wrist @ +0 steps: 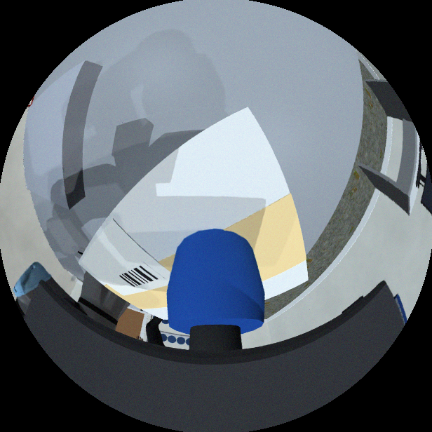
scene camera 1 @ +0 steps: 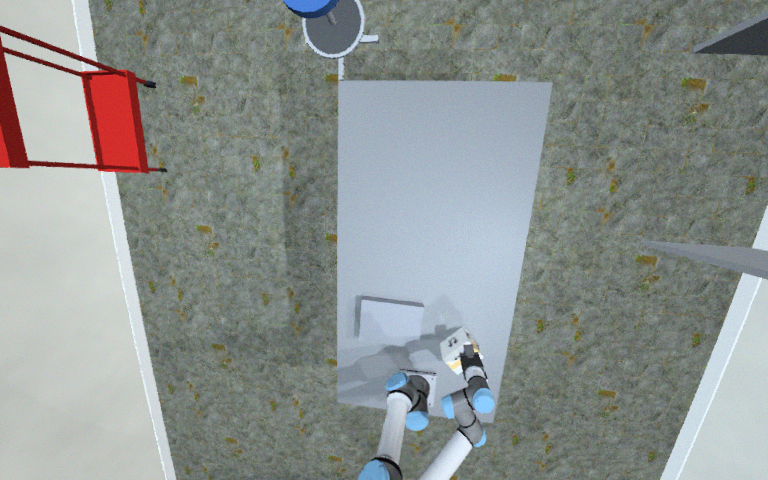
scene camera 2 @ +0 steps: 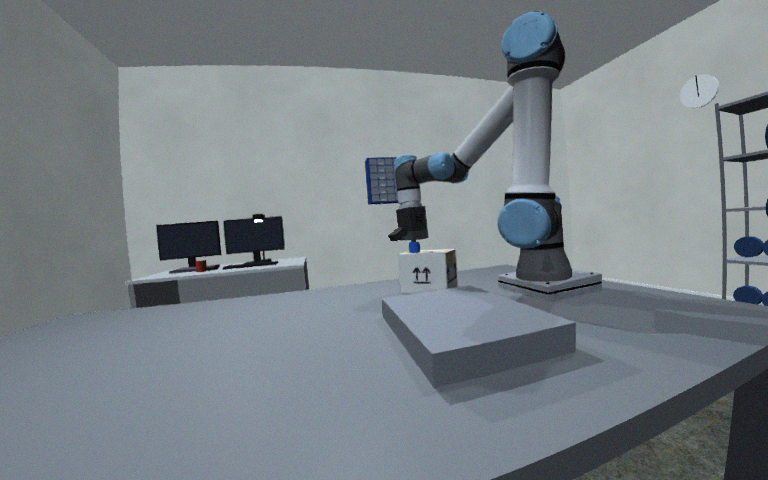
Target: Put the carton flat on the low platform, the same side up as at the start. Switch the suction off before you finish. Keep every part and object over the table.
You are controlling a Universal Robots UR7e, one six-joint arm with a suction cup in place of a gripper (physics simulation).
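Where they show: hand at its tool point: (scene camera 2: 414, 253); arm's base at its link origin: (scene camera 1: 415, 386) (scene camera 2: 543, 275).
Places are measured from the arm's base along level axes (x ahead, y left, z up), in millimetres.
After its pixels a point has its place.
The white carton (scene camera 1: 451, 346) @(x 271, y -213, z 46 mm) (scene camera 2: 421, 274) @(x 278, y -225, z 21 mm) (wrist: 225, 172), with a yellow band and a barcode label on top, stands upright on the table. Two arrows on its side point up in scene camera 2. My suction cup (scene camera 2: 414, 247) (wrist: 215, 280) is blue and open, with suction off. It is at the carton's top face, touching or very slightly above; I cannot tell which. The arm's end hides part of the carton in scene camera 1. The low grey platform (scene camera 1: 390, 320) @(x 419, y 78, z 7 mm) (scene camera 2: 501, 357) @(x 450, y 234, z -20 mm) (wrist: 45, 120) lies apart from the carton, with the carton beyond it in scene camera 2.
The arm's base plate (scene camera 1: 432, 390) @(x -28, y -88, z 1 mm) (scene camera 2: 549, 283) @(x 72, y 65, z -2 mm) is mounted on the grey table (scene camera 1: 430, 181) @(x 1086, y -209, z -42 mm) (scene camera 2: 198, 384) @(x 849, y 24, z -41 mm), near the carton and the platform. The right table edge is close to the carton in scene camera 1. A desk (scene camera 2: 237, 288) with two monitors stands beyond the table.
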